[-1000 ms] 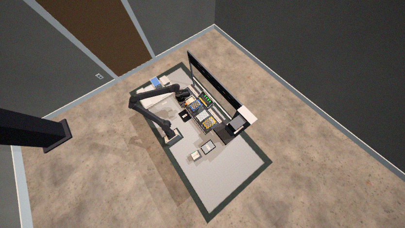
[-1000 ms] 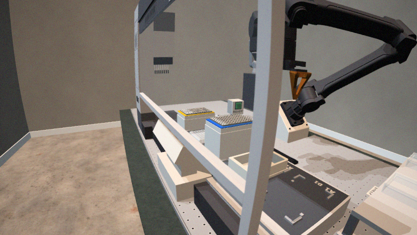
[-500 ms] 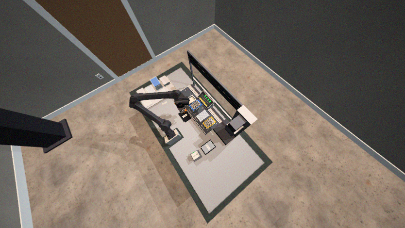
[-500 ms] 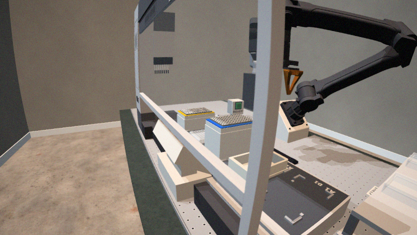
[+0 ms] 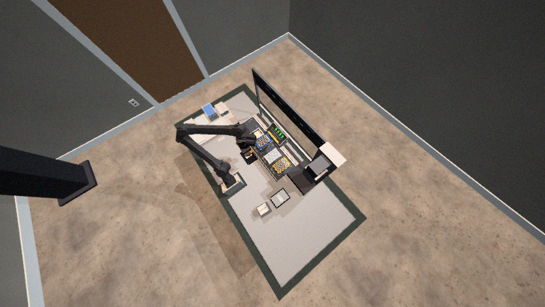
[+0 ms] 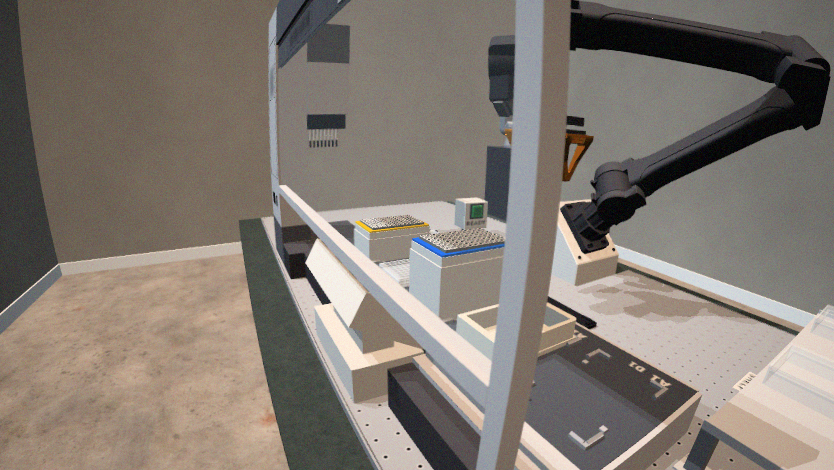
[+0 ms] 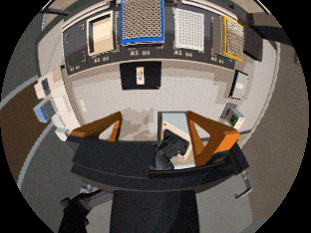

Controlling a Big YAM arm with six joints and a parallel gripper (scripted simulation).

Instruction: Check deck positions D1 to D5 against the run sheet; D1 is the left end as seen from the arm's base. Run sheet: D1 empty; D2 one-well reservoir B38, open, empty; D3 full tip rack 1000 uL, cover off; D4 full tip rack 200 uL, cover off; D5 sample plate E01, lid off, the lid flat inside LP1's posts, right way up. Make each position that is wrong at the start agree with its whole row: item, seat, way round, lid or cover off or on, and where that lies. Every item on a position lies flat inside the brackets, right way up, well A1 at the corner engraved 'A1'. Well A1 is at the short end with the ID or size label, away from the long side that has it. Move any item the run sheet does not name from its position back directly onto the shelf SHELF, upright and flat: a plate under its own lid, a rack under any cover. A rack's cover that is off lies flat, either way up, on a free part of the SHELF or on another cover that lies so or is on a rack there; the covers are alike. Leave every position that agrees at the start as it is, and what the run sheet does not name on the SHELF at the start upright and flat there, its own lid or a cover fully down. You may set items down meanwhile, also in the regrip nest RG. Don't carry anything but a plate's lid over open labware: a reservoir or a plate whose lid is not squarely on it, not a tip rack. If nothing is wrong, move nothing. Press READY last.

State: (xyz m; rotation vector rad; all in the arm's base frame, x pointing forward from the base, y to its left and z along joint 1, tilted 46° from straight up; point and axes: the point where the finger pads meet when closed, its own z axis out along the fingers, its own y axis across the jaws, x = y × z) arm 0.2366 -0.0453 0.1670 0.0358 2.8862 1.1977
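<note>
The yellow-rimmed tip rack is 230 mm to the right of my hand, 160 mm ahead of it and 140 mm below it. The rest, counted from my hand: white sample plate: 180 mm below, 170 mm ahead, 100 mm to the right; then blue-rimmed tip rack: 160 mm ahead, 120 mm below, 10 mm to the left; then black nest: 240 mm below, 50 mm to the left, 10 mm ahead.
</note>
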